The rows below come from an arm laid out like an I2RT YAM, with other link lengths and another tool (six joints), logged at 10 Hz.
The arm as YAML. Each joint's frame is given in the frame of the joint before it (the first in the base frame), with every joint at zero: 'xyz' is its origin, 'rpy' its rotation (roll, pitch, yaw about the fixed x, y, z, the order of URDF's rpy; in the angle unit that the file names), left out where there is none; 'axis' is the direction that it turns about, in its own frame. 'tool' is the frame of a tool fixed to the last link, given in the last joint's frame.
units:
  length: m
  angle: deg
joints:
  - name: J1
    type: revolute
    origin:
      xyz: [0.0, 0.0, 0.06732]
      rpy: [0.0, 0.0, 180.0]
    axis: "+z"
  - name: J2
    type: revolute
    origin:
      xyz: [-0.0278, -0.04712, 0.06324]
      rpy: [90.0, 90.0, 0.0]
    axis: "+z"
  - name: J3
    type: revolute
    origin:
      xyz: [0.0, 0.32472, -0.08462]
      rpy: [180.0, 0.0, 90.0]
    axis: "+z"
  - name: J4
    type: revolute
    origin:
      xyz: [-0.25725, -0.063, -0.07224]
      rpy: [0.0, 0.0, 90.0]
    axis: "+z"
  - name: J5
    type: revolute
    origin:
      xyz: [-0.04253, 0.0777, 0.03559]
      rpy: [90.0, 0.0, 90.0]
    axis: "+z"
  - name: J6
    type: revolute
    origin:
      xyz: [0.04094, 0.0, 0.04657]
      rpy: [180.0, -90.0, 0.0]
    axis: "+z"
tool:
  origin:
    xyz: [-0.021, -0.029, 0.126]
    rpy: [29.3, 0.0, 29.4]
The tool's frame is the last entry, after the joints.
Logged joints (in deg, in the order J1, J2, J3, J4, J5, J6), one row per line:
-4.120 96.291 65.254 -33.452 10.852 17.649
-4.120 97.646 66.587 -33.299 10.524 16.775
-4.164 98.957 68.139 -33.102 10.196 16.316
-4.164 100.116 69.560 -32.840 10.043 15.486
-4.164 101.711 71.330 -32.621 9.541 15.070
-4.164 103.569 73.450 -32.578 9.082 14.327
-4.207 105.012 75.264 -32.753 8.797 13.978
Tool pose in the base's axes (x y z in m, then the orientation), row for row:
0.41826 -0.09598 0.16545 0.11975 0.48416 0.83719 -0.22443
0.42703 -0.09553 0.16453 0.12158 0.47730 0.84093 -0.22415
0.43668 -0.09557 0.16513 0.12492 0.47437 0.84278 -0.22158
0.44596 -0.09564 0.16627 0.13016 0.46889 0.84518 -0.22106
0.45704 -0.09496 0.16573 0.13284 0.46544 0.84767 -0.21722
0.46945 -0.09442 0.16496 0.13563 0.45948 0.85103 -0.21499
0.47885 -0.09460 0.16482 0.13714 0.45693 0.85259 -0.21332
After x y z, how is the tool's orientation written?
As a quaternion, w x y z.
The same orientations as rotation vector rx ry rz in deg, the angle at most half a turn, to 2 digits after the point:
81.07 140.19 -37.58
79.84 140.67 -37.49
79.20 140.71 -36.99
78.05 140.69 -36.80
77.36 140.89 -36.10
76.25 141.22 -35.68
75.76 141.36 -35.37

